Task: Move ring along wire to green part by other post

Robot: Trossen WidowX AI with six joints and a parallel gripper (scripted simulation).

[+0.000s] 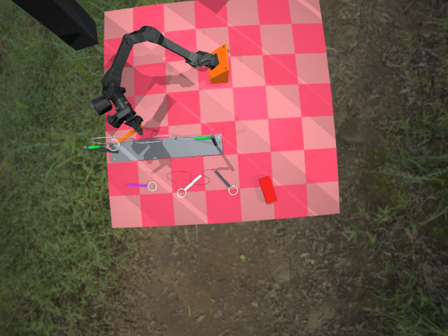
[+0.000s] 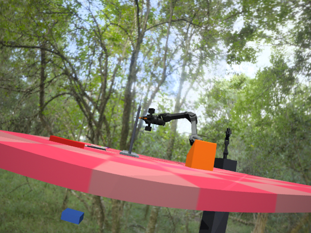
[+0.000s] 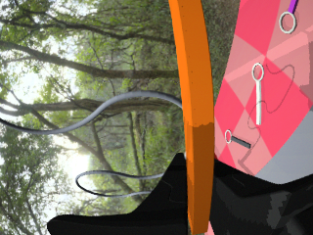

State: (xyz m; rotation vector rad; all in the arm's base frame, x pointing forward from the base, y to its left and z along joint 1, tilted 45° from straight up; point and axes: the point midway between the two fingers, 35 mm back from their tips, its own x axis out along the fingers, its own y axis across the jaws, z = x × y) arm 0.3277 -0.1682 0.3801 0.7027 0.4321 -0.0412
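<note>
Now: gripper tip 80 mm to the left of the ring with orange handle and 10 mm below it. Round my gripper tip: blue block: 770 mm below, 330 mm ahead, 120 mm to the left; red block: 510 mm to the left, 380 mm ahead, 280 mm below.
</note>
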